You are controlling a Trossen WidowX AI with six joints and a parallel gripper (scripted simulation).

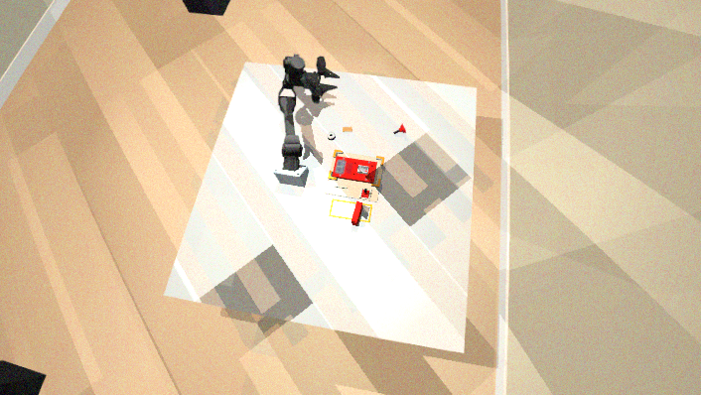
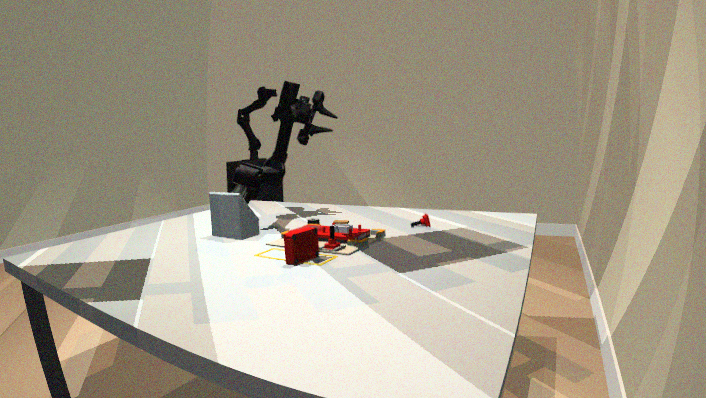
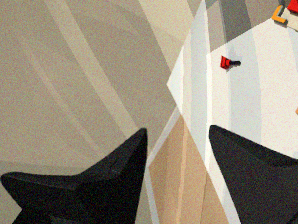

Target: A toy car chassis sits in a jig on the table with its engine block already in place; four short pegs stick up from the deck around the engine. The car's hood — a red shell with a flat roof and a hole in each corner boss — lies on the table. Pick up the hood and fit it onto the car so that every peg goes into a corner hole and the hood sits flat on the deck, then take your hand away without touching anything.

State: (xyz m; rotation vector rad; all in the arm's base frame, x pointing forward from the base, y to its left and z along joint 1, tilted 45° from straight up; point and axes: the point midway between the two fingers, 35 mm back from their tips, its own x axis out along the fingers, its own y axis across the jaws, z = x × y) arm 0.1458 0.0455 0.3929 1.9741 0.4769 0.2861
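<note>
Right now my gripper tip is 46 cm to the left of the red hood, 29 cm above it and 16 cm short of it. The rest, counted from my gripper tip: jig: 31 cm below, 26 cm to the right, 12 cm ahead.
</note>
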